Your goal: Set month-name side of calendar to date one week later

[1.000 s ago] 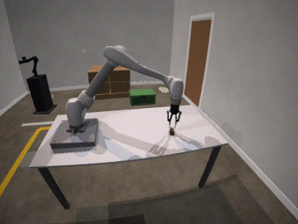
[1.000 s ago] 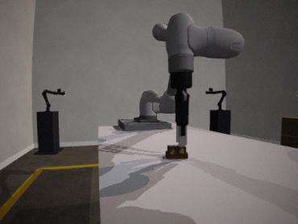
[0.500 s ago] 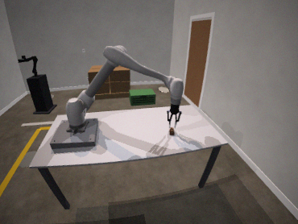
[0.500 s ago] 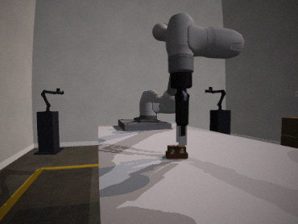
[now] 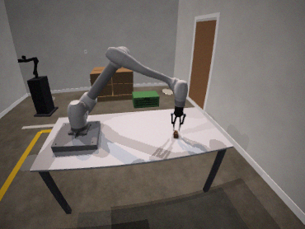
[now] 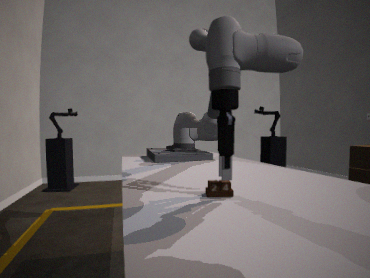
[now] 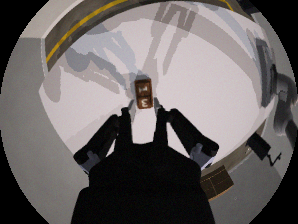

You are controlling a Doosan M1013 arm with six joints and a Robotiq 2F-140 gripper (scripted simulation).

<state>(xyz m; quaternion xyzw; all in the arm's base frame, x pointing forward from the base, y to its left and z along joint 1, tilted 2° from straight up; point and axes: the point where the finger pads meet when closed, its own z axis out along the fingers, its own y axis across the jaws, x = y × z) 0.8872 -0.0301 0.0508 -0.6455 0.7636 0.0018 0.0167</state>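
The brown tray is 7 cm below my hand and 2 cm to the right of it.
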